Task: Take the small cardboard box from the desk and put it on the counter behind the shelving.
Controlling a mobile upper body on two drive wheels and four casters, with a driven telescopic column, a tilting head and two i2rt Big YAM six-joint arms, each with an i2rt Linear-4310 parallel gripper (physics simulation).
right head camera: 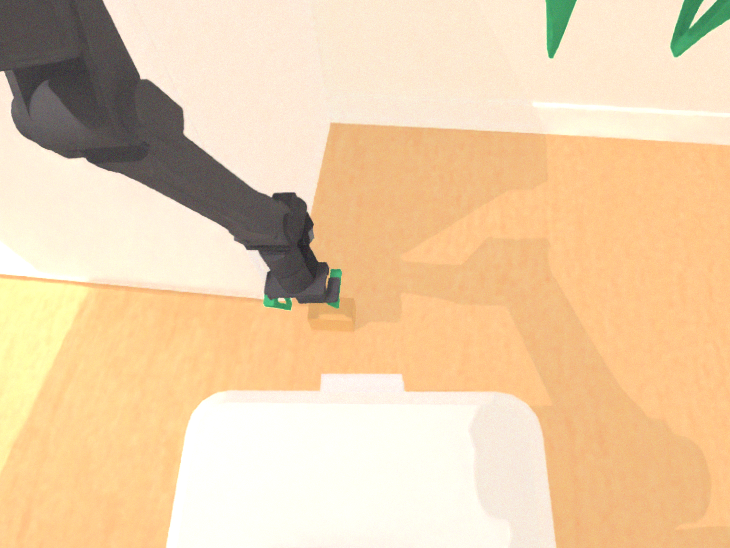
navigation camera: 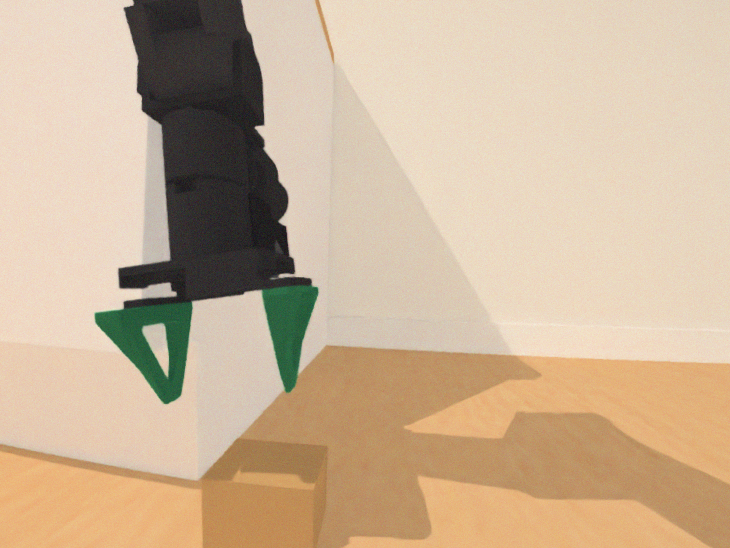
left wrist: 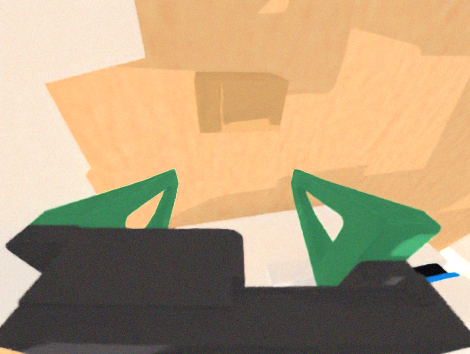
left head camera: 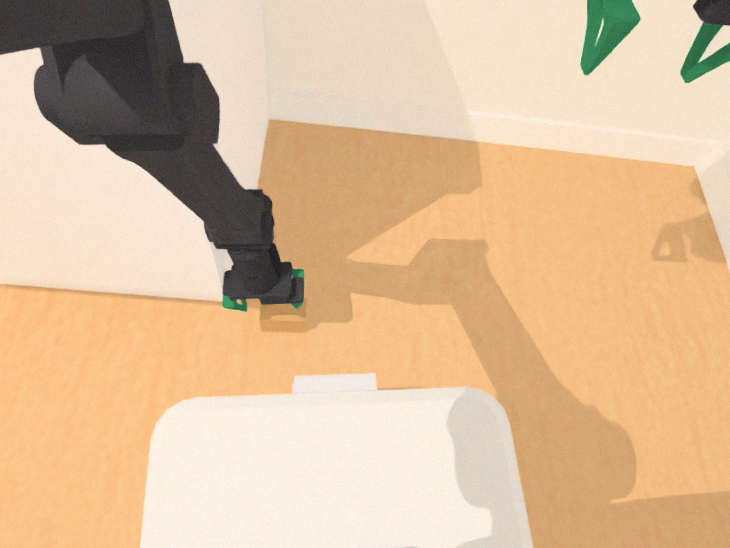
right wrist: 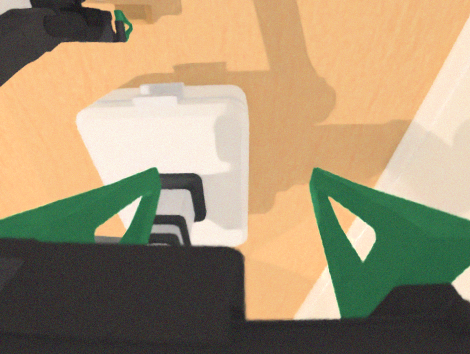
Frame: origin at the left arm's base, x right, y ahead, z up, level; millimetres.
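Where they show: left gripper, fingertip midpoint: (right head camera: 314, 306) (navigation camera: 230, 395) (left wrist: 234, 176) (left head camera: 271, 307) (right wrist: 116, 27); right gripper, fingertip midpoint: (right head camera: 611, 52) (left head camera: 634, 74) (right wrist: 235, 176).
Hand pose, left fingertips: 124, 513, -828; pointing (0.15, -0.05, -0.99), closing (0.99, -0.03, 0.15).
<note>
After its pixels a point has its place, as x, y, z.
The small cardboard box (left head camera: 283, 324) @(143, 517, -917) (right head camera: 331, 321) @(146, 517, -908) (left wrist: 242, 102) @(144, 548, -899) (right wrist: 141, 12) @(176, 545, -899) (navigation camera: 259, 513) @(145, 517, -922) is on the wood-coloured floor, close to the near corner of a tall white block. The bottom of the picture cuts it off in the navigation camera. My left gripper (left head camera: 266, 303) @(124, 513, -827) (right head camera: 306, 303) @(124, 513, -827) (left wrist: 234, 176) @(124, 513, -827) (navigation camera: 228, 396) @(124, 513, -827) is open and empty, pointing down above the box and a little to its left in the navigation camera. My right gripper (left head camera: 635, 77) @(452, 444, -220) (right head camera: 613, 56) @(452, 444, -220) (right wrist: 235, 176) @(452, 444, -220) is open and empty, high up and well away from the box. Desk and shelving cannot be made out.
The tall white block (left head camera: 147, 206) @(-31, 535, -547) (right head camera: 206, 206) (navigation camera: 100, 401) @(-73, 598, -886) stands directly beside and behind my left gripper. A pale wall (navigation camera: 530, 176) @(693, 1053, -440) with a skirting board rises behind. My white base (left head camera: 324, 471) @(202, 206, -699) (right head camera: 353, 471) @(220, 203, -699) (right wrist: 175, 135) @(271, 241, -699) is on the near side of the box.
</note>
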